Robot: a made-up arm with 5 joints.
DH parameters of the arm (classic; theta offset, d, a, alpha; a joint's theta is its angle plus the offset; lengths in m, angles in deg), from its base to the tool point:
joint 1: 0 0.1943 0 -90
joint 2: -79.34 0 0.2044 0
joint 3: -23.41 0 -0.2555 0
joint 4: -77.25 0 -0.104 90
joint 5: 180 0.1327 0 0
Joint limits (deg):
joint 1: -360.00..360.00
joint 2: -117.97..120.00
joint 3: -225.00..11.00
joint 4: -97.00..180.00
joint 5: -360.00..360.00
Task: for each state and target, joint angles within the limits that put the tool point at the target. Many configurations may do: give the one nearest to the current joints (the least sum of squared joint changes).
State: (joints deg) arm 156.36 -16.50 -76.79 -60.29 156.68
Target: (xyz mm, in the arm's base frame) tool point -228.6 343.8 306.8
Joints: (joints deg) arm 123.62 13.72 -49.14 -51.49 156.68
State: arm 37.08 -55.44 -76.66 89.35 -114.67
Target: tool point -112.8 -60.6 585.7
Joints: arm 28.25 -88.61 -92.93 92.77 -114.67
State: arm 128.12 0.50 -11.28 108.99 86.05
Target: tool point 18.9 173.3 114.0
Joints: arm 83.78 -12.55 -36.25 101.87 86.05
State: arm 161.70 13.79 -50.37 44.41 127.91
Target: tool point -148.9 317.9 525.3
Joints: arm 115.10 -24.80 -74.95 35.86 127.91
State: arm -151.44 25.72 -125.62 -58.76 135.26
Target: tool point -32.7 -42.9 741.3
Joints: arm -127.32 0.85 -138.41 -46.63 135.26
